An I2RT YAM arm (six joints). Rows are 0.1 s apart.
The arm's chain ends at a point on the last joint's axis. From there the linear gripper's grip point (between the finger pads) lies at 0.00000 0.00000 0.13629 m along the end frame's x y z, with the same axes.
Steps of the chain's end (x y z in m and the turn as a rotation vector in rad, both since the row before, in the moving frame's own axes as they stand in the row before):
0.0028, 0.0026, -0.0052, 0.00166, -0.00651, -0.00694
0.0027, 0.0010, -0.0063, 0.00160, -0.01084, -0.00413
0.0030, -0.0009, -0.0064, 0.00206, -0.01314, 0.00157
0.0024, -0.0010, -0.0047, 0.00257, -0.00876, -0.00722
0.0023, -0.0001, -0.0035, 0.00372, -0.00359, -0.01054
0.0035, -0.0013, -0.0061, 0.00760, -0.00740, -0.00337
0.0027, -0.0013, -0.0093, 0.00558, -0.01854, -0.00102
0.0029, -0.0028, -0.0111, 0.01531, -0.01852, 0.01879
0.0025, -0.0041, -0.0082, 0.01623, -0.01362, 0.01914
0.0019, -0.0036, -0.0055, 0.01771, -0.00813, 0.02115
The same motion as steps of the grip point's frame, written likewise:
0.0019, 0.0024, -0.0052, 0.00166, -0.00651, -0.00694
0.0012, 0.0008, -0.0063, 0.00160, -0.01084, -0.00413
0.0012, -0.0012, -0.0064, 0.00206, -0.01314, 0.00157
0.0012, -0.0013, -0.0047, 0.00257, -0.00876, -0.00722
0.0018, -0.0006, -0.0035, 0.00372, -0.00359, -0.01054
0.0025, -0.0023, -0.0061, 0.00760, -0.00740, -0.00337
0.0002, -0.0021, -0.0093, 0.00558, -0.01854, -0.00102
0.0004, -0.0049, -0.0111, 0.01531, -0.01852, 0.01879
0.0007, -0.0063, -0.0082, 0.01623, -0.01362, 0.01914
0.0008, -0.0060, -0.0055, 0.01771, -0.00813, 0.02115

